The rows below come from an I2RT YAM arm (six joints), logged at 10 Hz.
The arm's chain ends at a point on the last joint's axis. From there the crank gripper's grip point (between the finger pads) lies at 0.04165 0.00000 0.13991 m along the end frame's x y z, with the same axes.
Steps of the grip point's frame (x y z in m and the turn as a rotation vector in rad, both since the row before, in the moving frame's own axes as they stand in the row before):
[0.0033 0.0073 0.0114 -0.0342 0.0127 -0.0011]
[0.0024 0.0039 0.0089 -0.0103 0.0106 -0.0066]
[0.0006 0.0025 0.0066 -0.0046 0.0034 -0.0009]
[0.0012 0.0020 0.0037 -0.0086 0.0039 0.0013]
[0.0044 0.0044 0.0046 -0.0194 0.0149 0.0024]
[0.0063 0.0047 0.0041 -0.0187 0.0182 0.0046]
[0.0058 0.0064 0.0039 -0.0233 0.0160 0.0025]
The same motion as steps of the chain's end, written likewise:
[0.0015 0.0026 0.0120 -0.0342 0.0127 -0.0011]
[0.0009 0.0027 0.0094 -0.0103 0.0106 -0.0066]
[0.0001 0.0019 0.0067 -0.0046 0.0034 -0.0009]
[0.0007 0.0007 0.0039 -0.0086 0.0039 0.0013]
[0.0023 0.0016 0.0053 -0.0194 0.0149 0.0024]
[0.0038 0.0019 0.0049 -0.0187 0.0182 0.0046]
[0.0036 0.0030 0.0046 -0.0233 0.0160 0.0025]

